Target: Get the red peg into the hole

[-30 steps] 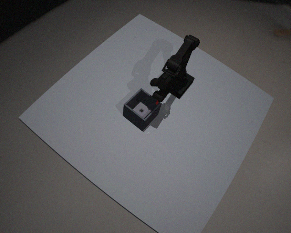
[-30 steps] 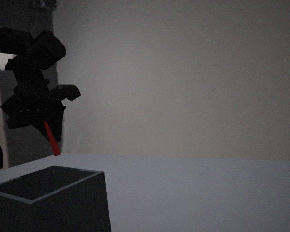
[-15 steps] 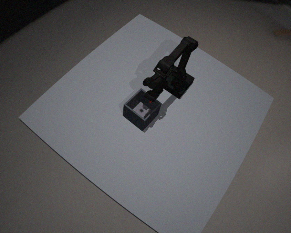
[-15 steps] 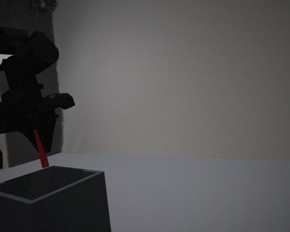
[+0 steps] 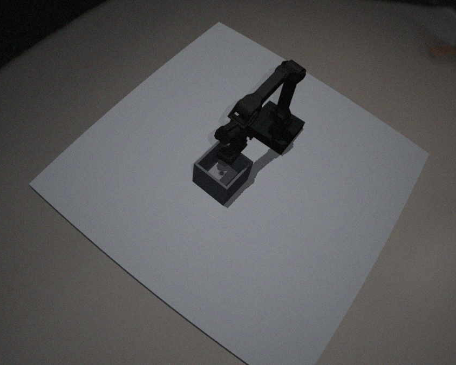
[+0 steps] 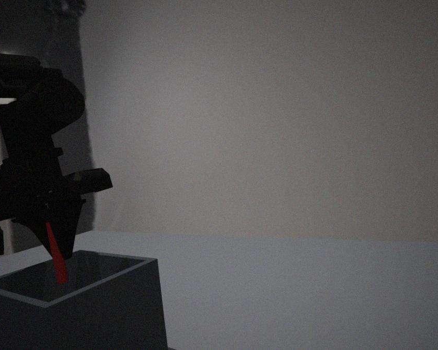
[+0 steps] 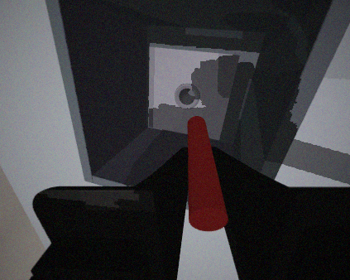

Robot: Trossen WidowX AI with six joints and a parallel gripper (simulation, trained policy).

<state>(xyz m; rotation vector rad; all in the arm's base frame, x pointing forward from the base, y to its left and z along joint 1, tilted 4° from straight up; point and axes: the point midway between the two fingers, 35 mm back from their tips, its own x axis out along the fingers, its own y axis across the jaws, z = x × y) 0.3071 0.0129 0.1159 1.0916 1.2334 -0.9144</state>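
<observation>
Right now my gripper tip is 10 cm above the light plate, 3 cm short of it and 1 cm to the left of it. Round my gripper tip: red peg 1 cm to the right, 1 cm above.
</observation>
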